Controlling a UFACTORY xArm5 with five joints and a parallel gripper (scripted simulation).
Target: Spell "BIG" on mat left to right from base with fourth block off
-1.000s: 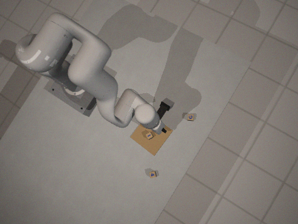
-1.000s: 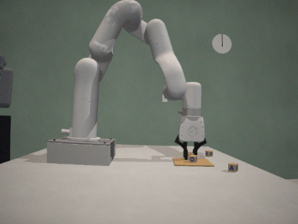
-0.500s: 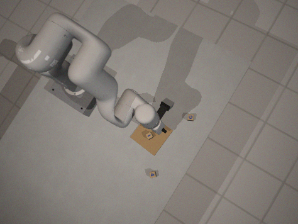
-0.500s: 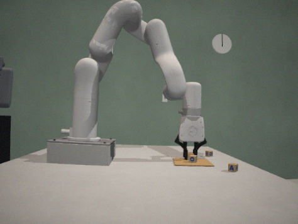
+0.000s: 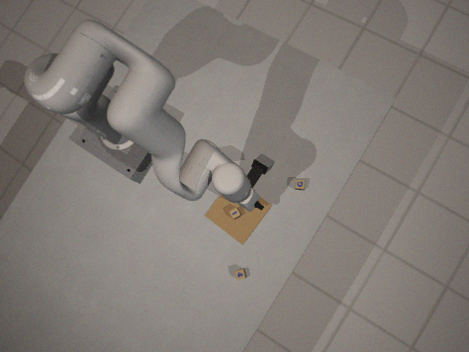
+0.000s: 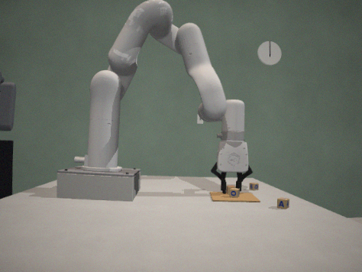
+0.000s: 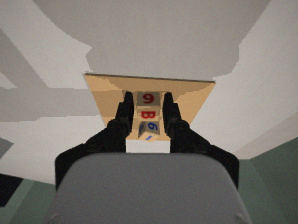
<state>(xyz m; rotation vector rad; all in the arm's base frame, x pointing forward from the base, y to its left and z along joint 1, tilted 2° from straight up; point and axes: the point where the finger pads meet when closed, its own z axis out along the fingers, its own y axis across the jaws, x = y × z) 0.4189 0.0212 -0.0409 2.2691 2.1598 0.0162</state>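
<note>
Right now my hand is 40 mm to the left of the mat and 20 mm above it.
</note>
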